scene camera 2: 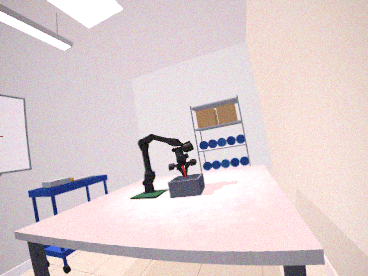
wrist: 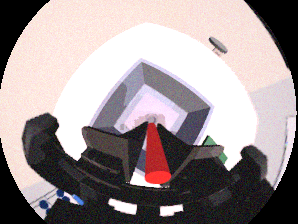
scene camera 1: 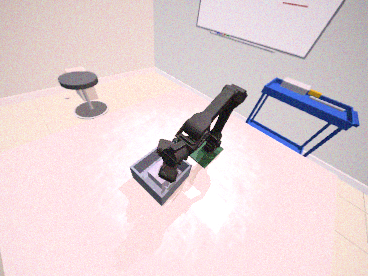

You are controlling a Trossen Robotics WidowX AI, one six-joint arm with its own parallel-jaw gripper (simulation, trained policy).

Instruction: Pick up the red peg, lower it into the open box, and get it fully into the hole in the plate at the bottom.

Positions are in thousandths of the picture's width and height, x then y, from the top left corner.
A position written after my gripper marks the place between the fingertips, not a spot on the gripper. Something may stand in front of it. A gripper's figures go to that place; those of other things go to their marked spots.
Labels:
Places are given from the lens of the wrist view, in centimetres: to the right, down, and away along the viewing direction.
my gripper (wrist: 512, 560): 1, 2, 10
grey box (wrist: 653, 498): 13, 0, 16
red peg (wrist: 525, 757): 0, 3, 3
pale plate (wrist: 502, 475): 0, -2, 15
The marked spots on the red peg and the pale plate are 13 cm apart.

